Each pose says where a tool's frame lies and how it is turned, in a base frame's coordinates. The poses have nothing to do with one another.
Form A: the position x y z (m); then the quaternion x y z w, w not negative.
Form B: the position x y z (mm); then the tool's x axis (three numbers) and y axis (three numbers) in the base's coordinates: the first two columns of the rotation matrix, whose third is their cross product. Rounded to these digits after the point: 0 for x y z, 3 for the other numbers.
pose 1, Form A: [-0.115, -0.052, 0.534, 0.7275, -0.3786, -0.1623, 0.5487]
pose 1, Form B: [-115, -52, 534, 0.661, -0.729, 0.179, -0.373, -0.111, 0.921]
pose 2, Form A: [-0.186, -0.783, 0.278, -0.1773, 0.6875, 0.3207, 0.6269]
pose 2, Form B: [-186, -783, 278, -0.151, 0.158, -0.976, -0.646, 0.731, 0.219]
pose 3, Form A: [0.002, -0.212, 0.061, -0.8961, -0.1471, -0.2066, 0.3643]
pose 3, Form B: [2, -212, 61, 0.871, 0.113, 0.477, 0.414, -0.691, -0.592]
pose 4, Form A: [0.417, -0.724, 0.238, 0.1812, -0.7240, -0.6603, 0.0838]
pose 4, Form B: [417, -724, 238, -0.920, -0.373, -0.118, -0.152, 0.062, 0.986]
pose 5, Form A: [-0.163, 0.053, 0.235, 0.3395, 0.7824, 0.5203, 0.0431]
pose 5, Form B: [-163, 53, 235, -0.766, 0.576, 0.286, 0.486, 0.228, 0.843]
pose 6, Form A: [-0.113, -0.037, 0.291, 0.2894, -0.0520, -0.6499, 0.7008]
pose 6, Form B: [-113, -37, 291, 0.150, -0.941, -0.303, 0.881, -0.012, 0.473]
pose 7, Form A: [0.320, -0.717, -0.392, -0.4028, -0.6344, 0.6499, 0.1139]
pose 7, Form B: [320, -717, -392, -0.650, 0.659, -0.379, 0.363, -0.169, -0.916]
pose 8, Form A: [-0.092, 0.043, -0.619, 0.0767, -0.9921, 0.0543, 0.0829]
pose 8, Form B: [-92, 43, -619, -0.974, -0.143, 0.173, -0.161, 0.982, -0.095]
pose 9, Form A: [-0.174, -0.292, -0.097, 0.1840, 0.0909, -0.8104, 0.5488]
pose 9, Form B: [-174, -292, -97, -0.330, -0.856, -0.398, 0.923, -0.381, 0.055]
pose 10, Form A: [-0.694, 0.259, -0.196, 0.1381, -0.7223, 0.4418, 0.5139]
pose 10, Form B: [-694, 259, -196, -0.434, 0.255, 0.864, -0.654, 0.572, -0.496]
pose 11, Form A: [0.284, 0.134, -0.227, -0.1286, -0.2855, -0.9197, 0.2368]
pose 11, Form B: [284, 134, -227, -0.855, -0.362, 0.372, 0.509, -0.725, 0.464]
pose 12, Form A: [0.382, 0.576, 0.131, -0.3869, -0.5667, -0.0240, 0.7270]
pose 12, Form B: [382, 576, 131, 0.357, 0.404, 0.843, 0.473, 0.699, -0.535]
